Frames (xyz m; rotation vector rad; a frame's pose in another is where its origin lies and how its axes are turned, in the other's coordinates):
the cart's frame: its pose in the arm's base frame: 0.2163 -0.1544 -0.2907 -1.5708 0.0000 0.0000
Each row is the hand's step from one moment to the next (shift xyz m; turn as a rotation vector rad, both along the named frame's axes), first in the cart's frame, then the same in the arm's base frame.
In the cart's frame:
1: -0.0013 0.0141 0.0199 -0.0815 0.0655 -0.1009
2: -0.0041 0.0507 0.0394 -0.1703 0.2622 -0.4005
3: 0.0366 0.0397 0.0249 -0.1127 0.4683 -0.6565
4: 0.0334 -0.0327 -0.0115 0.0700 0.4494 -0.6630
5: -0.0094 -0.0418 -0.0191 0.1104 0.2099 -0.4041
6: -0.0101 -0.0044 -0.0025 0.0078 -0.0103 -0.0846
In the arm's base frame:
1: -0.0013 0.0199 -0.0141 -0.0815 -0.1009 -0.0655
2: -0.0041 0.0394 -0.0507 -0.1703 -0.4005 -0.2622
3: 0.0366 0.0249 -0.0397 -0.1127 -0.6565 -0.4683
4: 0.0334 -0.0115 0.0327 0.0700 -0.6630 -0.4494
5: -0.0094 -0.0191 0.0418 0.1104 -0.4041 -0.2099
6: -0.0101 -0.0025 0.0044 0.0078 -0.0846 0.0103

